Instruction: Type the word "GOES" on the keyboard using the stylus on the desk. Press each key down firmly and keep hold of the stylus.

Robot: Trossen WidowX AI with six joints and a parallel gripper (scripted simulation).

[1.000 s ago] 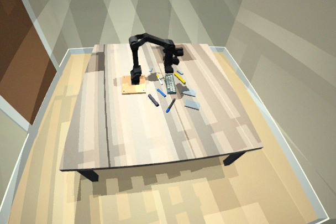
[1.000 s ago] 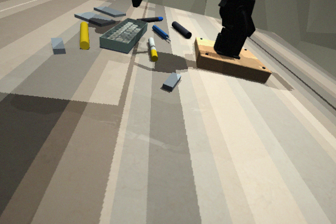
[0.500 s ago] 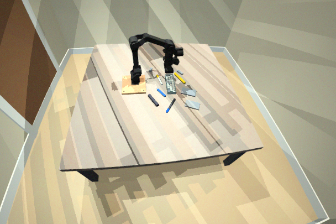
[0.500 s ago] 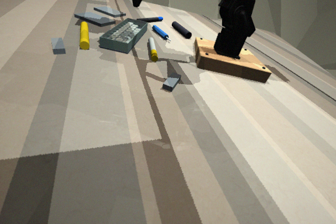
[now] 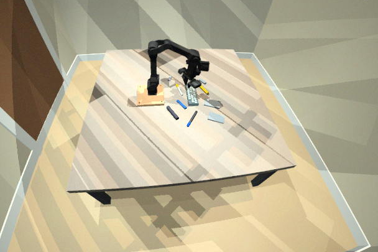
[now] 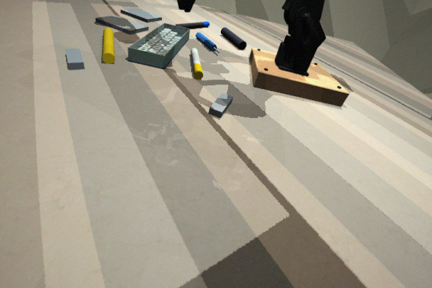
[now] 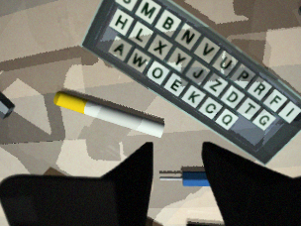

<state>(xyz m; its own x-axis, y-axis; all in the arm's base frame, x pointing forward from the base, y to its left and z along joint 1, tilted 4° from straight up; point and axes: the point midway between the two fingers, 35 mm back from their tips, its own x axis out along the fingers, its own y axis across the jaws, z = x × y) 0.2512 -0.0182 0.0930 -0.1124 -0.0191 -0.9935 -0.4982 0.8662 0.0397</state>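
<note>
My gripper tip is now 8 cm above the blue stylus, 7 cm to the left of it and 6 cm past it. Also, from my gripper tip: white marker (8 cm below, 7 cm to the left, 5 cm behind); then stylus tip (8 cm below, 8 cm behind, 4 cm to the right); then yellow cylinder (13 cm ahead, 8 cm below, 6 cm to the left).
</note>
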